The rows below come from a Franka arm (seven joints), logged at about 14 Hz.
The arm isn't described. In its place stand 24 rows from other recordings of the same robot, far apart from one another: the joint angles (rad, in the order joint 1, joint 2, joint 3, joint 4, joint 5, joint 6, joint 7), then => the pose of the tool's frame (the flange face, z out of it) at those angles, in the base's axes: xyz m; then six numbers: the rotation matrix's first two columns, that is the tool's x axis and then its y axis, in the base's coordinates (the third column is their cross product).
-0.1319 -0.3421 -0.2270 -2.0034 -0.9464 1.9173 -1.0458 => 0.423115 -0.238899 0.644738 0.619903 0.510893 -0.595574 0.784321 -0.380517 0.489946
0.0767 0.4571 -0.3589 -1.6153 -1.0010 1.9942 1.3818 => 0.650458 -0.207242 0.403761 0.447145 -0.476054 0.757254 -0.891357 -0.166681 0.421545
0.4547 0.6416 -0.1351 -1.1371 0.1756 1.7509 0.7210 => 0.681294 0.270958 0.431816 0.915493 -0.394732 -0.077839 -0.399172 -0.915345 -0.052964
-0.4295 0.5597 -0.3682 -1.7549 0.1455 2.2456 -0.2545 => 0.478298 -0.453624 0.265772 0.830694 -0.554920 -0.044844 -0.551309 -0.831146 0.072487
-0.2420 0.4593 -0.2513 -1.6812 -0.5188 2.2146 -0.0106 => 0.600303 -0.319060 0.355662 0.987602 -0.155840 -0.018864 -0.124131 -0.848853 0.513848
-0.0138 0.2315 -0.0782 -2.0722 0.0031 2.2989 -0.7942 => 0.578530 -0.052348 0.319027 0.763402 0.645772 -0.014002 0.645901 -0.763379 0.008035
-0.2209 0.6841 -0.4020 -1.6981 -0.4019 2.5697 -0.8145 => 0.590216 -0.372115 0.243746 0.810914 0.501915 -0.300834 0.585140 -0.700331 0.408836
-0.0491 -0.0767 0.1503 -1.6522 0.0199 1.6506 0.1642 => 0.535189 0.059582 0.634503 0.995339 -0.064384 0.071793 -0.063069 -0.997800 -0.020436
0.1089 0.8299 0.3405 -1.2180 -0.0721 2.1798 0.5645 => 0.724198 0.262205 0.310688 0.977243 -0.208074 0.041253 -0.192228 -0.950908 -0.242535
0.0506 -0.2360 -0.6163 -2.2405 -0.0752 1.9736 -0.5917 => 0.397624 -0.268276 0.441725 0.996849 0.076933 -0.019325 0.074751 -0.992605 -0.095639
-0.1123 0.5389 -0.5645 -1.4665 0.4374 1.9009 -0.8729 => 0.596331 -0.353317 0.403357 0.990474 0.106640 0.087111 0.115317 -0.988126 -0.101533
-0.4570 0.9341 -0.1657 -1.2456 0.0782 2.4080 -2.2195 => 0.651649 -0.421562 0.224312 -0.040586 0.979478 -0.197422 0.986595 0.070542 0.147156
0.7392 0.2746 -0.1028 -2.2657 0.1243 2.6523 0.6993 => 0.444269 0.323786 0.249083 0.984405 -0.165913 0.058480 -0.159218 -0.981654 -0.104903
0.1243 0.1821 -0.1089 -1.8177 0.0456 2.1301 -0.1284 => 0.622768 0.015017 0.450106 0.983443 0.123478 0.132641 0.125222 -0.992117 -0.004859
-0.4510 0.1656 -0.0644 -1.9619 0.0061 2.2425 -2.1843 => 0.525155 -0.295828 0.402220 -0.092473 0.993201 -0.070709 0.990945 0.098741 0.090989
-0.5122 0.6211 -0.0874 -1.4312 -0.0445 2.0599 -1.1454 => 0.598248 -0.397685 0.332398 0.833160 0.547381 -0.078854 0.551482 -0.833003 0.044424
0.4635 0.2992 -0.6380 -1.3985 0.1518 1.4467 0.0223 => 0.612124 -0.037369 0.547884 0.963561 -0.186512 -0.191740 -0.184329 -0.982427 0.029319
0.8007 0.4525 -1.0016 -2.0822 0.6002 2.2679 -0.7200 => 0.570436 -0.085677 0.297696 0.985815 0.162117 0.043439 0.164559 -0.984527 -0.060231
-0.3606 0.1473 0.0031 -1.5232 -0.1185 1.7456 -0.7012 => 0.571532 -0.225004 0.577865 0.936227 0.350871 -0.019191 0.350083 -0.926622 0.137164
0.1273 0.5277 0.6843 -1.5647 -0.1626 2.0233 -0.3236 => 0.523863 0.437187 0.396671 0.433886 0.895081 0.102825 0.896426 -0.417433 -0.148896
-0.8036 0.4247 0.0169 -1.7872 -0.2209 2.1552 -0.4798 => 0.448483 -0.463446 0.312340 0.972922 -0.186209 -0.136929 -0.170455 -0.978148 0.119044
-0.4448 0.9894 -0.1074 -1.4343 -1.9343 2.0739 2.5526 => 0.600897 -0.407729 0.124791 -0.028082 -0.085383 0.995952 -0.996158 -0.080287 -0.034970
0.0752 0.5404 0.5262 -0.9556 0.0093 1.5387 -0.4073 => 0.626310 0.290268 0.603080 0.601247 0.774017 0.198492 0.797709 -0.566960 -0.205466
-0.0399 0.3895 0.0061 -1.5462 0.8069 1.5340 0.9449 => 0.638093 0.057503 0.433060 0.313911 -0.554343 -0.770821 -0.914256 -0.395485 -0.087908
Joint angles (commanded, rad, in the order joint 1, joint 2, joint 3, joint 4, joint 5, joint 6, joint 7), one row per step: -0.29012 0.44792 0.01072 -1.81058 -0.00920 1.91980 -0.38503; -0.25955 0.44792 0.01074 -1.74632 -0.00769 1.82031 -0.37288; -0.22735 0.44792 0.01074 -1.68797 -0.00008 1.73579 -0.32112; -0.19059 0.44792 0.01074 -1.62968 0.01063 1.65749 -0.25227; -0.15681 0.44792 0.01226 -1.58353 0.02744 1.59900 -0.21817; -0.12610 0.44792 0.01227 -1.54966 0.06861 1.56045 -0.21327; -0.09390 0.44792 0.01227 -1.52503 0.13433 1.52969 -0.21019; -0.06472 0.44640 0.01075 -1.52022 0.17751 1.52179 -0.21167; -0.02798 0.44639 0.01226 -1.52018 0.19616 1.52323 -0.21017; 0.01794 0.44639 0.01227 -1.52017 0.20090 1.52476 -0.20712; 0.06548 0.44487 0.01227 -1.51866 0.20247 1.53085 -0.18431; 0.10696 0.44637 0.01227 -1.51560 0.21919 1.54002 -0.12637; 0.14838 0.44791 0.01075 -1.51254 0.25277 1.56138 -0.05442
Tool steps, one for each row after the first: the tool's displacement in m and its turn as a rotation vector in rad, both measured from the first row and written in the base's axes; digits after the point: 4 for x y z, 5 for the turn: 0.0109 0.0163 0.0212 0.00580 0.03489 0.01778; 0.0206 0.0350 0.0414 -0.00058 0.06349 -0.00257; 0.0298 0.0574 0.0623 -0.01320 0.08732 -0.03439; 0.0368 0.0803 0.0794 -0.00923 0.10007 -0.03678; 0.0422 0.1035 0.0924 0.02647 0.10095 -0.02467; 0.0460 0.1309 0.1024 0.08655 0.10222 -0.01578; 0.0472 0.1533 0.1058 0.12605 0.10169 -0.00018; 0.0477 0.1793 0.1062 0.14160 0.10178 0.03006; 0.0468 0.2088 0.1064 0.14247 0.10378 0.07129; 0.0452 0.2389 0.1082 0.13271 0.10115 0.09668; 0.0436 0.2667 0.1092 0.12475 0.10139 0.07797; 0.0425 0.2955 0.1111 0.12783 0.09380 0.03692
